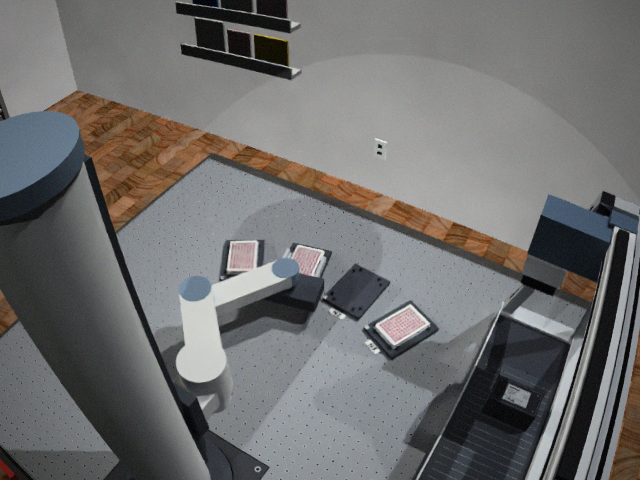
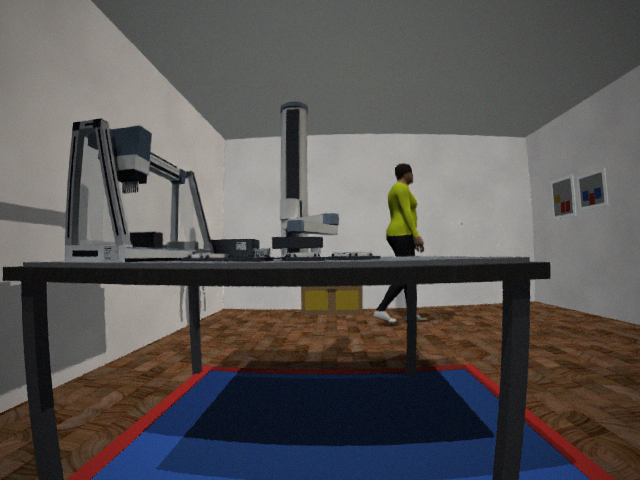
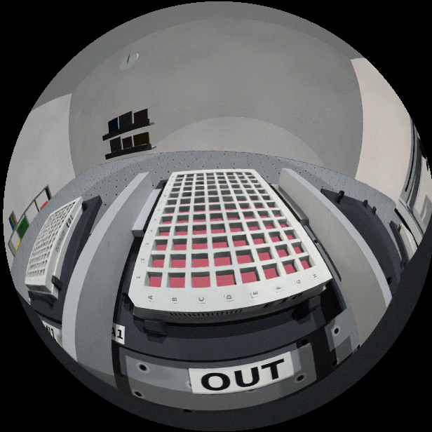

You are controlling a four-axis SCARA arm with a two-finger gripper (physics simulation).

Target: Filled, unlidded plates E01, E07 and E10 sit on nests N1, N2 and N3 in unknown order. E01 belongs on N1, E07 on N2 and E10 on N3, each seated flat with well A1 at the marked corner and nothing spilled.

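Frame: origin at the arm's base, x ahead, y left, z up, level; centimetres.
Seen in the pictures: gripper, between the fingertips: (image 1: 306, 254) (image 2: 302, 250).
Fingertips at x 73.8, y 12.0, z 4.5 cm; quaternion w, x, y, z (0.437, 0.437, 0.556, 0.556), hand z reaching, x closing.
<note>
A point is followed by its place in that frame.
My gripper (image 1: 306, 260) @(x 73.8, y 12.0, z 4.5 cm) (image 2: 302, 254) @(x 73.8, y 12.0, z 4.5 cm) (image 3: 217, 178) is shut on plate E10 (image 3: 200, 301) (image 1: 309, 254) @(x 75.1, y 11.8, z 3.6 cm), pads on its long sides. E10 looks level, in or just over the OUT nest (image 3: 225, 340) (image 1: 326, 251) @(x 78.5, y 8.8, z 3.1 cm); exact contact underneath is hidden. Its pink-filled wells face up, and well A1 is by the A1 mark (image 3: 118, 334). Plate E01 (image 1: 242, 255) @(x 64.2, y 28.2, z 3.9 cm) (image 3: 52, 250) sits on nest N1 (image 1: 261, 248) @(x 70.6, y 26.0, z 2.5 cm) (image 3: 90, 215). Nest N2 (image 1: 356, 290) @(x 70.9, y -6.1, z 2.5 cm) (image 3: 365, 225) is empty. A third filled plate (image 1: 403, 324) @(x 65.9, y -23.0, z 3.7 cm) sits on nest N3 (image 1: 392, 351) @(x 57.5, y -24.1, z 2.4 cm); its label is unreadable.
The arm (image 1: 248, 291) @(x 46.4, y 11.5, z 15.6 cm) reaches from its column (image 1: 98, 310) @(x -0.4, y -7.5, z 70.0 cm). At the right, a gantry machine (image 1: 568, 235) @(x 69.8, y -53.4, z 47.9 cm) (image 2: 131, 144) @(x 77.8, y -49.5, z 43.2 cm) stands over a dark deck holding a black box (image 1: 514, 400) @(x 51.5, y -57.3, z 13.3 cm). A person (image 2: 402, 211) in a yellow-green top is beyond the table (image 2: 268, 274) @(x 105.0, y 7.2, z -1.2 cm).
</note>
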